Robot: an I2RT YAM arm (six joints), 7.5 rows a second.
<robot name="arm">
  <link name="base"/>
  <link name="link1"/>
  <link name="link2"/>
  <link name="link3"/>
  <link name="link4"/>
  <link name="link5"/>
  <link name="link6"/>
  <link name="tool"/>
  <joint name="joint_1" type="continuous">
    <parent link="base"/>
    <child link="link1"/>
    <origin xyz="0 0 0.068" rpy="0 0 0"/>
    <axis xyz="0 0 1"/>
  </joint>
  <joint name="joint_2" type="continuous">
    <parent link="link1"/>
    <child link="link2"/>
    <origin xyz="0.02 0.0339 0.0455" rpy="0 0 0"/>
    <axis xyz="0 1 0"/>
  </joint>
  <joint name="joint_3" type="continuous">
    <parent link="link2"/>
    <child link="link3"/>
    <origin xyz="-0.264 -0.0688 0" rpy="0 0 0"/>
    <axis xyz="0 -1 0"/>
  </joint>
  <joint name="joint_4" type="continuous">
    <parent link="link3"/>
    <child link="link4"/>
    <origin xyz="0.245 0.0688 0.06" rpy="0 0 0"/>
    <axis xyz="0 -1 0"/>
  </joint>
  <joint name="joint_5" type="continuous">
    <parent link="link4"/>
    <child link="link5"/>
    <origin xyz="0.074 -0.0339 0.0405" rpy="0 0 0"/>
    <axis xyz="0 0 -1"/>
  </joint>
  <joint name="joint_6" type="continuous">
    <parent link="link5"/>
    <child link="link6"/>
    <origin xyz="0.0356 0 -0.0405" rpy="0 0 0"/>
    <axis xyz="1 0 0"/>
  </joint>
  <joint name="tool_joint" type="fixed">
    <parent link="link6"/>
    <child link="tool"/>
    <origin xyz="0 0 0" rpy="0 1.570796 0"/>
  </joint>
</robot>
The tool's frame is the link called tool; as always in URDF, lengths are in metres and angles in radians. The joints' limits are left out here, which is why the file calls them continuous.
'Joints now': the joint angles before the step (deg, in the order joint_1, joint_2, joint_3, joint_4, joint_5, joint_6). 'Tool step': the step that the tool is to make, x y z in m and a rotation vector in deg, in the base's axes. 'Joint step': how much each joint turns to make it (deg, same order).
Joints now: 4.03, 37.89, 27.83, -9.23, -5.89, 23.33
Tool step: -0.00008, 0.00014, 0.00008, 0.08, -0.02, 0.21
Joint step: 0.00, -0.02, 0.00, 0.00, -0.22, 0.01
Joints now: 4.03, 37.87, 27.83, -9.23, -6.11, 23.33
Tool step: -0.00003, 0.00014, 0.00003, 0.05, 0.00, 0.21
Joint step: 0.00, 0.00, 0.00, -0.01, -0.21, -0.02
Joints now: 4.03, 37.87, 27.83, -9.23, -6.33, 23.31
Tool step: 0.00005, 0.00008, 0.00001, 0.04, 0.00, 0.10
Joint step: 0.00, 0.02, 0.00, 0.02, -0.10, 0.01
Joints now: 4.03, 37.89, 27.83, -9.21, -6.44, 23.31
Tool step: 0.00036, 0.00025, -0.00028, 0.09, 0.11, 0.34
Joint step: 0.00, 0.15, 0.00, 0.04, -0.35, -0.02
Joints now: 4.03, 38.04, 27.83, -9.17, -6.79, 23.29
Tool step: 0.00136, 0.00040, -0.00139, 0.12, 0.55, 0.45
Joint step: 0.00, 0.57, 0.00, 0.03, -0.47, 0.00
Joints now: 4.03, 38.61, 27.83, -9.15, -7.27, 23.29
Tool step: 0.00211, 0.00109, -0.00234, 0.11, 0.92, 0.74
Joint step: 0.20, 0.92, 0.01, 0.00, -0.57, -0.02
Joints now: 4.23, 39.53, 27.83, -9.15, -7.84, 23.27
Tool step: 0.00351, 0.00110, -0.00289, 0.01, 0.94, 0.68
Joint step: 0.17, 1.40, 0.00, 0.44, -0.50, -0.11
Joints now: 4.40, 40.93, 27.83, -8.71, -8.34, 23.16
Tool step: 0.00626, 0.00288, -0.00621, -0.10, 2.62, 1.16
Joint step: 0.66, 2.79, 0.27, -0.10, -0.51, -0.09
